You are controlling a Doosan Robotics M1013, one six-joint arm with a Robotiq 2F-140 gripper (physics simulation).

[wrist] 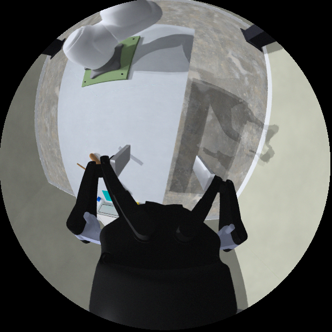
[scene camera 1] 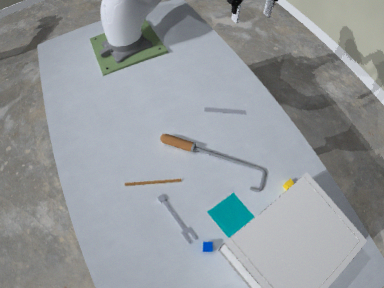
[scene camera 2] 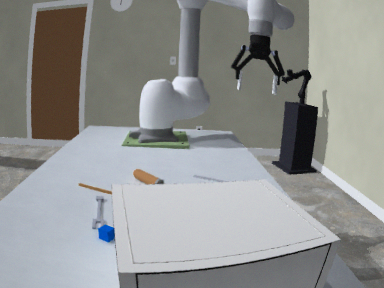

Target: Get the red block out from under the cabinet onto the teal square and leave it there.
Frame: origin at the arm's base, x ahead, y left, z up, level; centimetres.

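Where they show: gripper, fingertip midpoint: (scene camera 1: 251, 18) (scene camera 2: 257, 91); arm's base at its link origin: (scene camera 1: 126, 44) (scene camera 2: 156, 137).
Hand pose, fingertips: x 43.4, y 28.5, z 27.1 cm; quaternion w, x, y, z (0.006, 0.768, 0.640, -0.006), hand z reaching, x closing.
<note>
Things, the pixels of their centre, and the offset from my fingertips. "pt": a spot on its surface instead.
- white cabinet at the middle of its body: (scene camera 2: 211, 249) (scene camera 1: 293, 247) dy -34.9, dx +60.4, dz -21.5 cm
- teal square at a spot on its surface: (scene camera 1: 231, 215) pt dy -40.4, dx +41.0, dz -28.3 cm
- hooked tool with an orange handle, body centre: (scene camera 2: 168, 195) (scene camera 1: 210, 162) dy -34.9, dx +24.1, dz -27.0 cm
- bent grey rod at a spot on its surface: (scene camera 1: 230, 158) pt dy -29.2, dx +26.7, dz -26.6 cm
- blue block at the middle of its body: (scene camera 2: 106, 233) (scene camera 1: 207, 246) dy -52.0, dx +44.5, dz -27.0 cm
- yellow block at the middle of its body: (scene camera 1: 289, 185) dy -19.8, dx +45.5, dz -27.0 cm
- grey wrench-like tool at the middle of its body: (scene camera 2: 98, 211) (scene camera 1: 176, 218) dy -54.0, dx +32.0, dz -28.0 cm
- thin brown stick at the middle of its body: (scene camera 2: 102, 190) (scene camera 1: 152, 182) dy -53.1, dx +18.5, dz -27.9 cm
- flat grey bar at the middle of its body: (scene camera 1: 225, 110) dy -17.4, dx +10.7, dz -28.2 cm
The red block does not show in any view; the space under the cabinet is hidden. The white cabinet (scene camera 1: 300, 235) (scene camera 2: 215, 225) stands at the table's near right end. The teal square (scene camera 1: 231, 215) (wrist: 106, 195) lies flat beside it. A hooked tool with an orange handle (scene camera 1: 177, 142) (scene camera 2: 147, 177) and a bent grey rod (scene camera 1: 230, 157) lies across the middle of the table. My gripper (scene camera 1: 252, 16) (scene camera 2: 257, 89) (wrist: 162, 156) is open and empty, high above the right table edge, far from the cabinet and the tool.
A blue block (scene camera 1: 207, 246) (scene camera 2: 106, 233) and a yellow block (scene camera 1: 288, 184) are near the cabinet. A grey wrench-like tool (scene camera 1: 176, 216) (scene camera 2: 100, 210), a thin brown stick (scene camera 1: 153, 182) (scene camera 2: 95, 188) and a flat grey bar (scene camera 1: 225, 110) lie on the table. A black pedestal (scene camera 2: 298, 135) stands beyond the table.
</note>
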